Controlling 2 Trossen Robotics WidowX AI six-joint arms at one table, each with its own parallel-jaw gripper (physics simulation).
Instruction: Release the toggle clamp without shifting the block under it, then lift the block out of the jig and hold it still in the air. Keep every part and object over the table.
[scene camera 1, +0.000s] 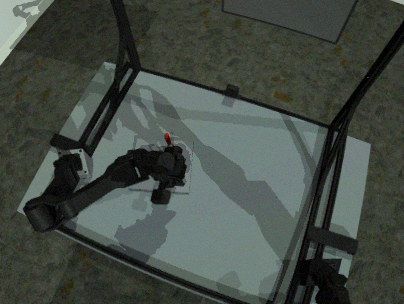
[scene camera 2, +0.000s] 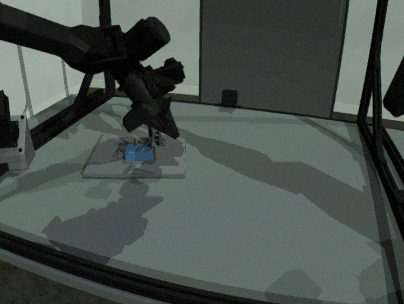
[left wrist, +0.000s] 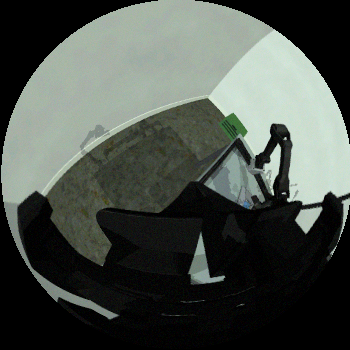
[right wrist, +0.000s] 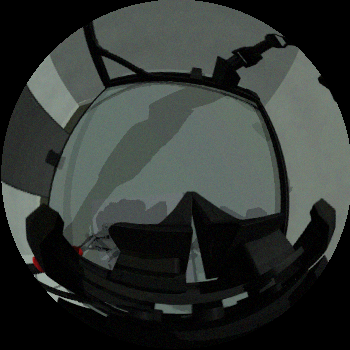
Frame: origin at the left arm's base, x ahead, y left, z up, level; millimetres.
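Seen in the pictures: left gripper, fingertip midpoint: (scene camera 2: 388, 109) (left wrist: 193, 185); right gripper, fingertip midpoint: (scene camera 1: 183, 185) (scene camera 2: 177, 137) (right wrist: 189, 194); left arm's base at its link origin: (scene camera 1: 323, 272) (right wrist: 228, 65); right arm's base at its link origin: (scene camera 1: 72, 162) (scene camera 2: 5, 135) (left wrist: 258, 164).
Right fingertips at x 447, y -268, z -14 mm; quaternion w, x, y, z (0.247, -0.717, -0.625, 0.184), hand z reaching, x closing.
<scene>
Pixels of each thing's middle, then the offset from my right fingertips to it. "*": a spot on its surface instead.
- blue block at the middle of its body: (scene camera 2: 140, 151) (left wrist: 245, 207) 87 mm ahead, 80 mm right, 74 mm down
- toggle clamp at the middle of its body: (right wrist: 97, 250) (scene camera 2: 152, 116) 59 mm ahead, 121 mm right, 4 mm down
- small dark box at a spot on its surface: (scene camera 2: 229, 97) (scene camera 1: 231, 92) * 156 mm back, 408 mm right, 57 mm down
The blue block (scene camera 2: 140, 152) (left wrist: 246, 204) sits low in the jig on a pale base plate (scene camera 2: 92, 172) (scene camera 1: 182, 192). It is hidden in scene camera 1. The toggle clamp (scene camera 2: 156, 137) (right wrist: 101, 241) stands behind the block in scene camera 2. Its red handle (scene camera 1: 167, 138) (right wrist: 77, 251) sticks out beside my right gripper; whether the clamp presses the block is hidden. My right gripper (scene camera 2: 176, 135) (right wrist: 189, 194) is shut and empty, low over the plate beside the clamp. My left gripper (left wrist: 193, 185) is shut and empty, far from the jig.
Tan posts (scene camera 2: 156, 152) stand beside the block. Dark frame bars (scene camera 1: 235, 95) border the table, with uprights at its sides. My right arm (scene camera 1: 95, 187) reaches over the table from the left of scene camera 1. A small dark box (scene camera 1: 231, 91) (scene camera 2: 229, 97) sits at the far edge.
</scene>
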